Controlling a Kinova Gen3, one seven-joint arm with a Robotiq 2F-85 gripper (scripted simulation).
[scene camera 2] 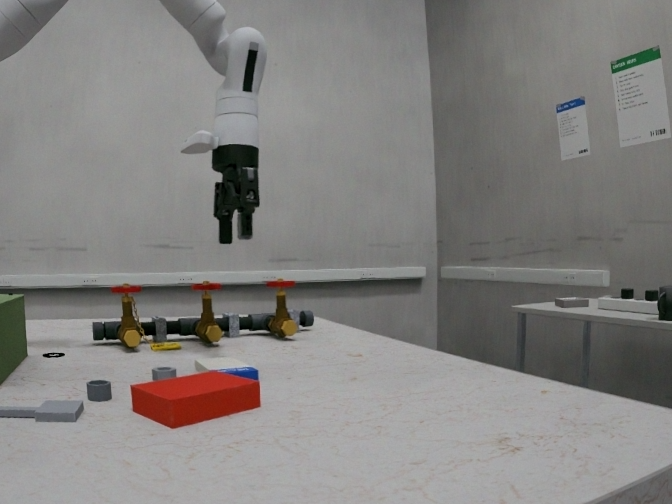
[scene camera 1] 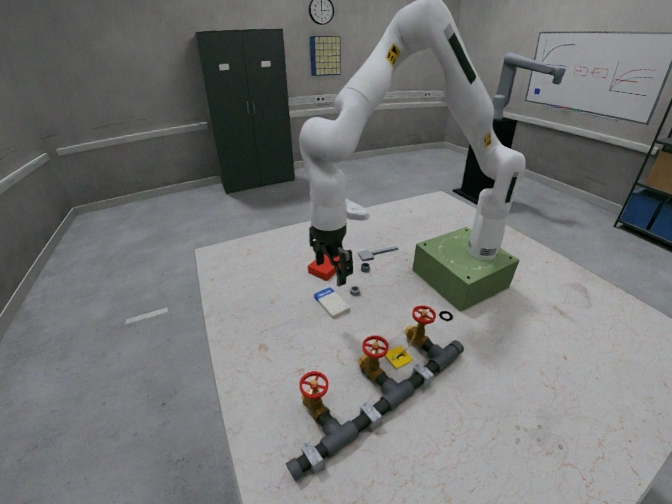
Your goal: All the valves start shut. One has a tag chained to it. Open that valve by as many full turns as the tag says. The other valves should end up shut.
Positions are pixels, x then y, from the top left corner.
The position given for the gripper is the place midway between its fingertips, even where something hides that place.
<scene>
gripper: scene camera 2 234,241; scene camera 1 331,274
</scene>
